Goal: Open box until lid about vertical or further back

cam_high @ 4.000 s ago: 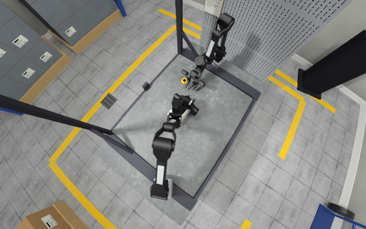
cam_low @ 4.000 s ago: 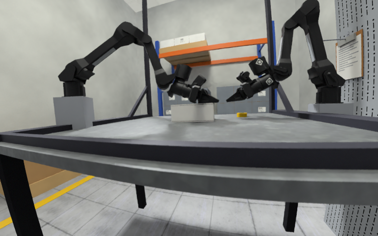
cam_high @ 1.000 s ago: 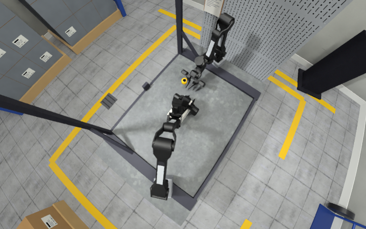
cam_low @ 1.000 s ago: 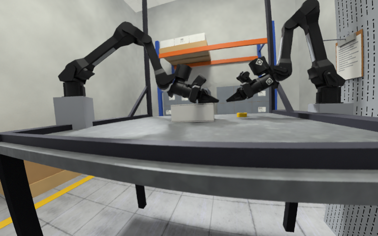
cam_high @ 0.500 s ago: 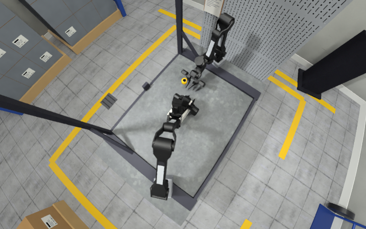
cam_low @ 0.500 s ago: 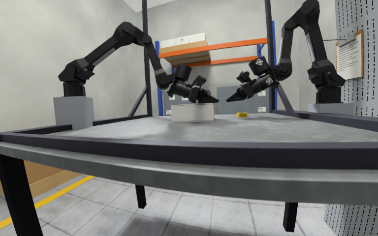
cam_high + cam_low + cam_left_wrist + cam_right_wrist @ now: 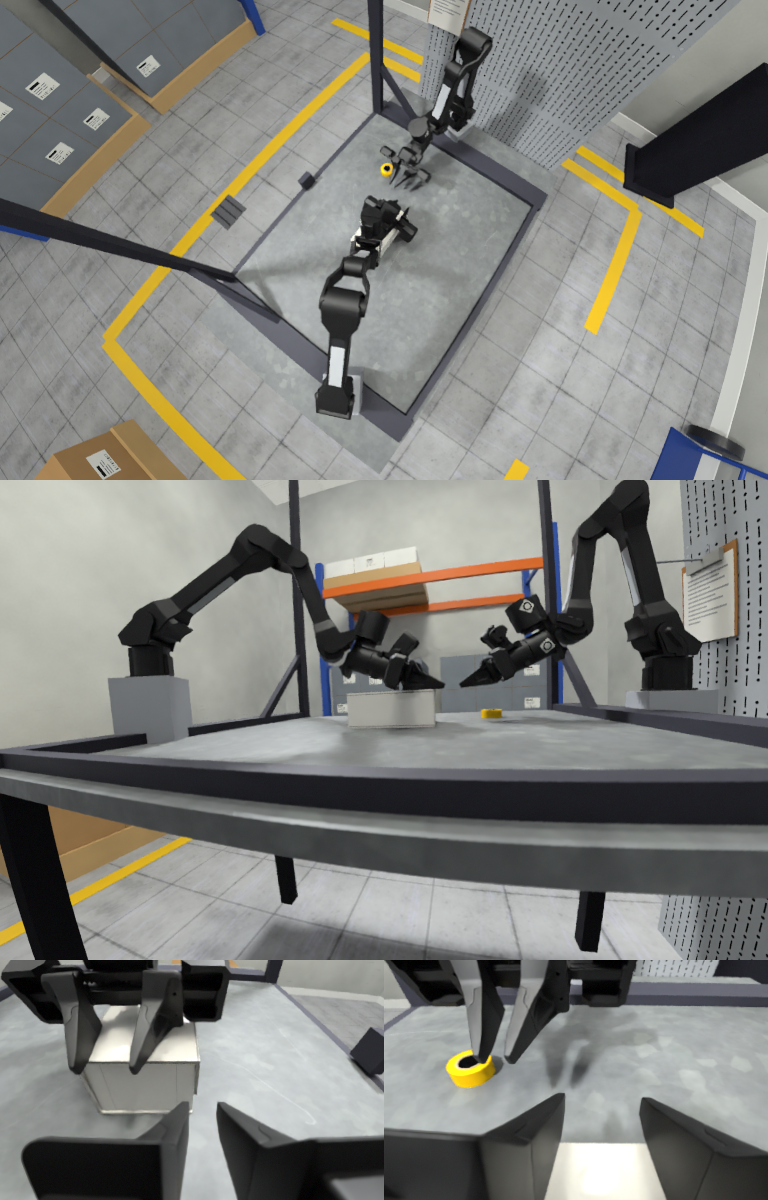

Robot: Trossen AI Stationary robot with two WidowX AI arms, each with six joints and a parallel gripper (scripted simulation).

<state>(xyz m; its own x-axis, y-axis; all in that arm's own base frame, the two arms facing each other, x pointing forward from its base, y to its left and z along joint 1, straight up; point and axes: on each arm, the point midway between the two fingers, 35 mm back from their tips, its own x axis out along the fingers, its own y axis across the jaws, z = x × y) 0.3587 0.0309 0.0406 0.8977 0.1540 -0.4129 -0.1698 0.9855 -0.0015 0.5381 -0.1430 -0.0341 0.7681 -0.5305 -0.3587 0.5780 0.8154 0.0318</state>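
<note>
My right hand is 7 cm to the left of the white box, 6 cm past it and 4 cm above it. From my right hand the other things lie so: small yellow ring 17 cm to the left, 11 cm behind, 8 cm below.
My left gripper is now 60 mm past the small yellow ring, 60 mm to the right of it and 80 mm above it. From my left hand the other things lie so: white box 10 mm behind, 170 mm to the right, 40 mm below.
</note>
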